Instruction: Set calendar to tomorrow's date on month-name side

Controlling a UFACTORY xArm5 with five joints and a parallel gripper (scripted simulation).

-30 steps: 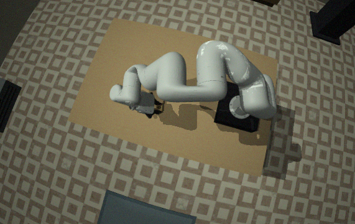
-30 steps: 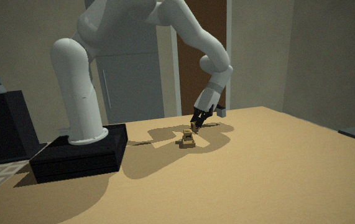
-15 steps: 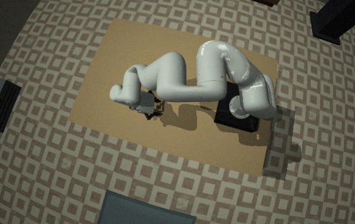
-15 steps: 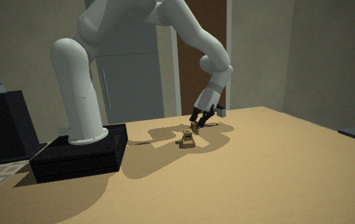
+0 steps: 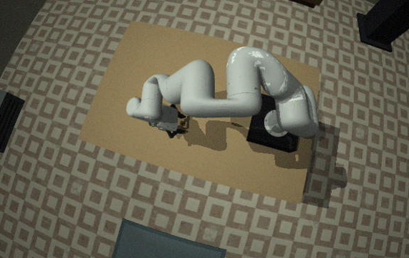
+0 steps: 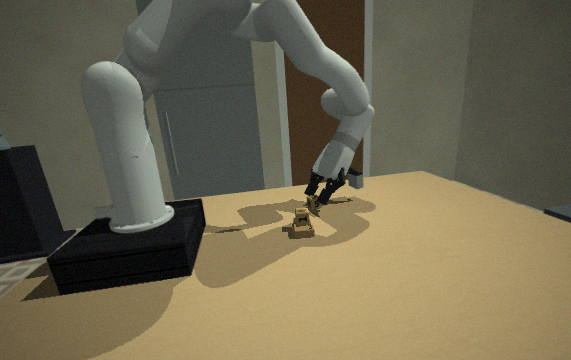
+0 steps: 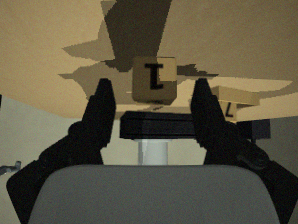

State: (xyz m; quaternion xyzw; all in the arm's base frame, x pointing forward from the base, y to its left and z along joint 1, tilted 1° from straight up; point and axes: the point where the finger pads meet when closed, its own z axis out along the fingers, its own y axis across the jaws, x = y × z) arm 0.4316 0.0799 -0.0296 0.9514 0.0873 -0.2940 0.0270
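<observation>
My gripper is now 10 mm past the wooden date cube and 20 mm above it. Round my hand: wooden calendar tray: 80 mm behind, 120 mm to the right, 30 mm below.
</observation>
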